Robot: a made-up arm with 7 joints.
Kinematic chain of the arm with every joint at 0, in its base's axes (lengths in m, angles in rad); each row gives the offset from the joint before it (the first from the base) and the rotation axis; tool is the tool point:
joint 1: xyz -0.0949 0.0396 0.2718 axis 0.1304 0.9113 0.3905
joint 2: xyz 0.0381 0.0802 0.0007 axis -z
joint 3: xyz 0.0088 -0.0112 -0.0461 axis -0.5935 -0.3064 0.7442
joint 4: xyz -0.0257 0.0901 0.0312 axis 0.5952 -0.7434 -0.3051
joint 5: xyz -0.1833 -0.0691 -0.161 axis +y
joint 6: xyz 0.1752 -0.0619 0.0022 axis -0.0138 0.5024 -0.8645
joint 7: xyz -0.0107 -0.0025 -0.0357 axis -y
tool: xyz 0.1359 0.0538 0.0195
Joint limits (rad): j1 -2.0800..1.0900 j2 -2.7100..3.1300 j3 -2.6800..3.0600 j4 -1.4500..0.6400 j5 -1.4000..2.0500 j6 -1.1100..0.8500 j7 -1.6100..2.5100
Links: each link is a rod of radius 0.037 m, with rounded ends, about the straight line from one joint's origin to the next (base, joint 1, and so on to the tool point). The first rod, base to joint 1, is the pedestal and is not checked.
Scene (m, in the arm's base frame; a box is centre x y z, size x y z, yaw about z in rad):
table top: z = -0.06
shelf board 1: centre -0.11 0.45 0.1 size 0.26 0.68 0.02 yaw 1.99
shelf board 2: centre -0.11 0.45 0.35 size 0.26 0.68 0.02 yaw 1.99
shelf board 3: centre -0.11 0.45 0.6 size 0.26 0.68 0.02 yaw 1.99
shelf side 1: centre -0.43 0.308 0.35 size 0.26 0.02 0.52 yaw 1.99
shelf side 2: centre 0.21 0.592 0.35 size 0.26 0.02 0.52 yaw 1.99
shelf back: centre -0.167 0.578 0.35 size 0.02 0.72 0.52 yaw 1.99
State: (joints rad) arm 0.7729 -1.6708 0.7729 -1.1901 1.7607 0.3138 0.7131
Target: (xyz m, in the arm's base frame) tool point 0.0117 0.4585 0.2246
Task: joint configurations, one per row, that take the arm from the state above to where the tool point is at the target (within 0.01 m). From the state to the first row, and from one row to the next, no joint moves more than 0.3 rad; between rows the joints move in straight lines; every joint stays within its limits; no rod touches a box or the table.
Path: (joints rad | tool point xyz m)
1: 0.7545 -1.7121 0.8877 -1.2767 1.5577 0.2138 0.8935 | 0.2398 0.2304 0.1091
2: 0.7361 -1.7534 1.0026 -1.3634 1.3547 0.1139 1.0739 | 0.1734 0.2553 0.1695
3: 0.7177 -1.7947 1.1174 -1.4500 1.1517 0.0139 1.2543 | 0.1073 0.2440 0.2246
4: 0.8375 -2.0321 1.1659 -1.2837 1.2346 0.1606 1.0539 | 0.0779 0.3558 0.2038
5: 0.9573 -2.2695 1.2143 -1.1173 1.3176 0.3072 0.8535 | 0.0117 0.4585 0.2246

